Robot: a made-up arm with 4 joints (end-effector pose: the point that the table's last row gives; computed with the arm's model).
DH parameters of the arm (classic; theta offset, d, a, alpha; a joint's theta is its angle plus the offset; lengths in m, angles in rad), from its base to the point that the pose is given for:
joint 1: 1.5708 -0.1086 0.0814 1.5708
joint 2: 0 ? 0.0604 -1.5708
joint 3: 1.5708 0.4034 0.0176 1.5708
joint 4: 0 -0.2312 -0.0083 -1.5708
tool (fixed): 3.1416 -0.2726 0 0
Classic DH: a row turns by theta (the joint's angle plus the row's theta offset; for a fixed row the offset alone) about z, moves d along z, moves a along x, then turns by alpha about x.
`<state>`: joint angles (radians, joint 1 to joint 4).
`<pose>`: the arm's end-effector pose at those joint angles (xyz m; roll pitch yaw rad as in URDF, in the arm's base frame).
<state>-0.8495 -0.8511 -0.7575 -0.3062</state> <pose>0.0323 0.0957 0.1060 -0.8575 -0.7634 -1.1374</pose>
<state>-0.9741 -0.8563 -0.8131 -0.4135</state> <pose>0.0483 0.0858 0.1234 -0.9396 -0.8723 -1.1813</pose>
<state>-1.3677 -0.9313 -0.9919 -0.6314</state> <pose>0.1044 0.0784 0.1575 -1.3790 -1.1072 -1.2096</pose>
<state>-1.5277 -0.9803 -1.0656 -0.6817</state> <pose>0.1350 0.0748 0.1606 -1.6346 -1.1562 -1.1593</pose>
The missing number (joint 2, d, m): 0.0557
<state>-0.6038 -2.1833 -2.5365 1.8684</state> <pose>0.2608 0.1051 -0.7175 0.8315 -0.4259 -1.9066</pose>
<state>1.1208 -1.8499 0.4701 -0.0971</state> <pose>-0.1461 0.2657 -0.0126 -1.8351 0.4781 1.0859</pose>
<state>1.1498 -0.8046 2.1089 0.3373</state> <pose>-0.1027 0.3807 -0.0762 0.6877 0.9499 -2.5812</pose>
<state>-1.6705 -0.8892 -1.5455 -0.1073</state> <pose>0.2231 0.1535 -0.0516 -0.0362 -0.9960 3.0882</pose>
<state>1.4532 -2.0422 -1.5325 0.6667</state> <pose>-0.1608 -0.1645 -0.3980 -0.1744 -1.3729 0.0361</pose>
